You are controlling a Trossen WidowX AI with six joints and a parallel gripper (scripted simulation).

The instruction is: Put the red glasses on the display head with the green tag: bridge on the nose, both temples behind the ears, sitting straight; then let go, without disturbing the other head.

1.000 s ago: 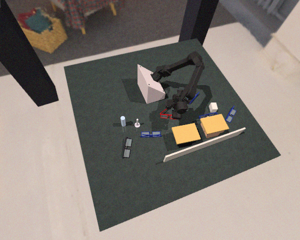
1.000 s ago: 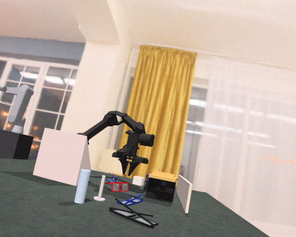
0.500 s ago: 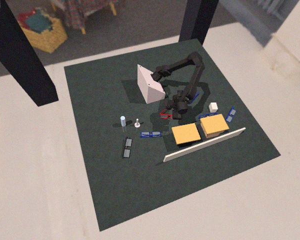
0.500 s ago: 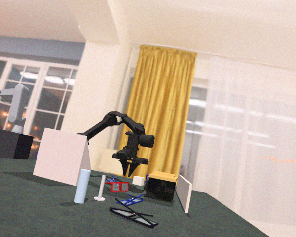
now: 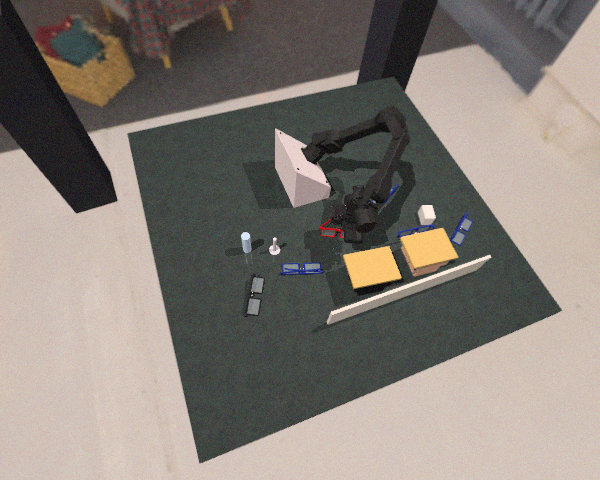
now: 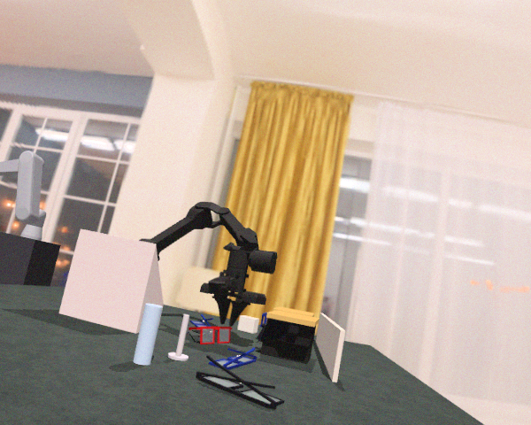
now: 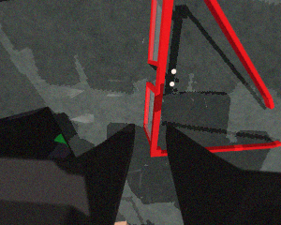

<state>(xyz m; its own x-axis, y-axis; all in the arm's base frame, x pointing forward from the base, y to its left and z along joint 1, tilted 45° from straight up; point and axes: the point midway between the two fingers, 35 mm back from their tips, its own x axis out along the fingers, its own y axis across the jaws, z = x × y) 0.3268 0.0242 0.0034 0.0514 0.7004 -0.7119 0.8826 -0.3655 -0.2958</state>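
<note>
My gripper tip is 50 mm past the white peg, 270 mm to the left of it and 20 mm above it. The rest, counted from my gripper tip: white cube (40 mm ahead, 320 mm to the left, 20 mm below); then pale blue cylinder (90 mm behind, 360 mm to the right); then long white board (280 mm ahead, 90 mm to the left, 10 mm above).
</note>
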